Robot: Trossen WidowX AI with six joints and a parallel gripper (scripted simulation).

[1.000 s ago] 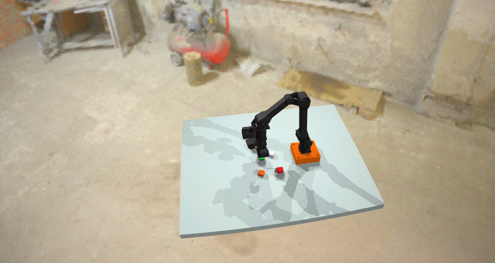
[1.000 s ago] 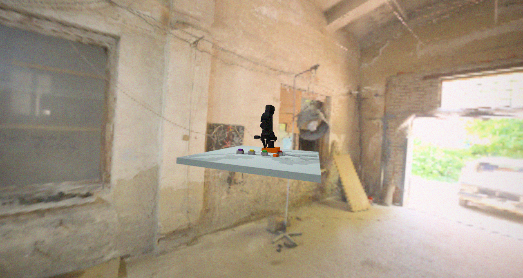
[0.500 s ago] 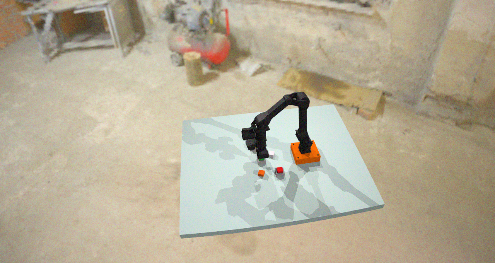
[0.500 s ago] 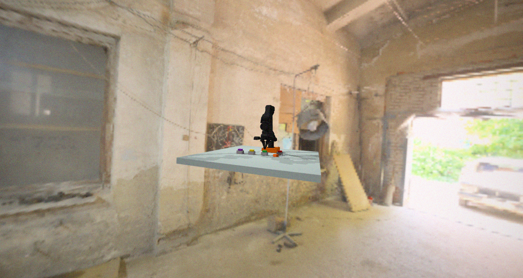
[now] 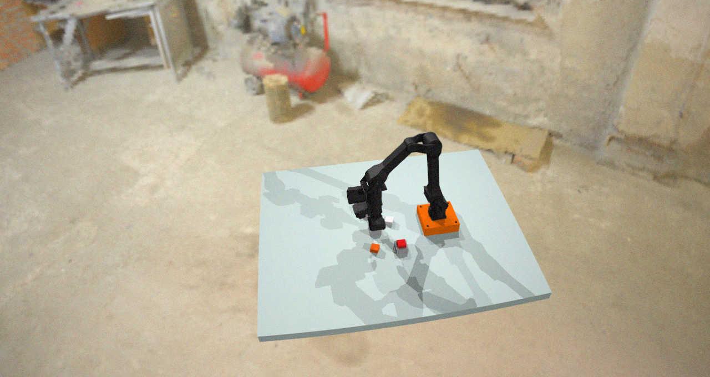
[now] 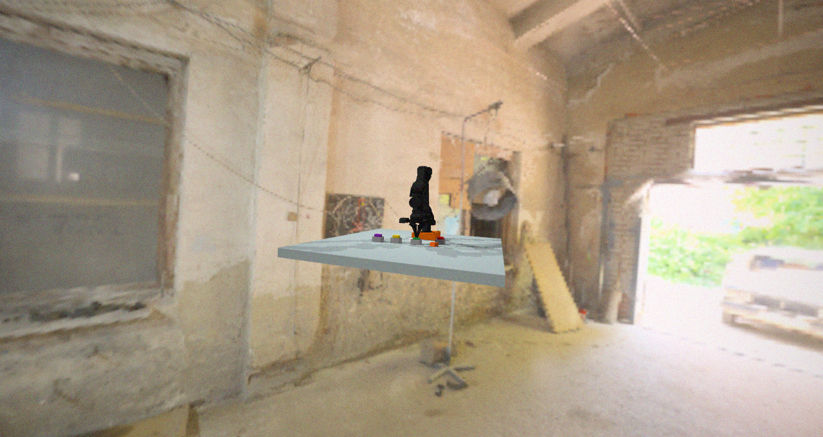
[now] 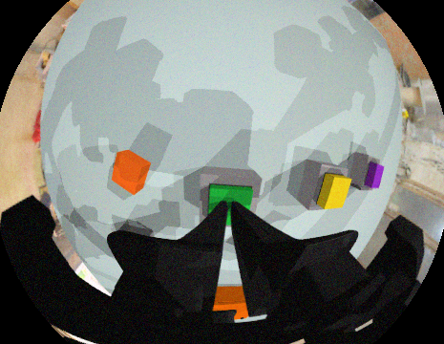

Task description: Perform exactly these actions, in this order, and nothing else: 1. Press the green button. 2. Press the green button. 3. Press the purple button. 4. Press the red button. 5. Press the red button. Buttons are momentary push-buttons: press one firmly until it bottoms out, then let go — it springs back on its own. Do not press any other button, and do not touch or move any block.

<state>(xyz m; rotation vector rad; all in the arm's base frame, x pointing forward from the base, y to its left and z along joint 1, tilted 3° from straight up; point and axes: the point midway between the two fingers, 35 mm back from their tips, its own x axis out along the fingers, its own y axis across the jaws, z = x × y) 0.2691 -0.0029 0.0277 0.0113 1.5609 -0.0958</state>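
The green button lies 10 mm below my gripper tip. Round my gripper tip: yellow button 10 mm ahead, 110 mm to the right; white block 70 mm behind, 40 mm to the right, 20 mm below; orange block 20 mm ahead, 100 mm to the left, 20 mm below.
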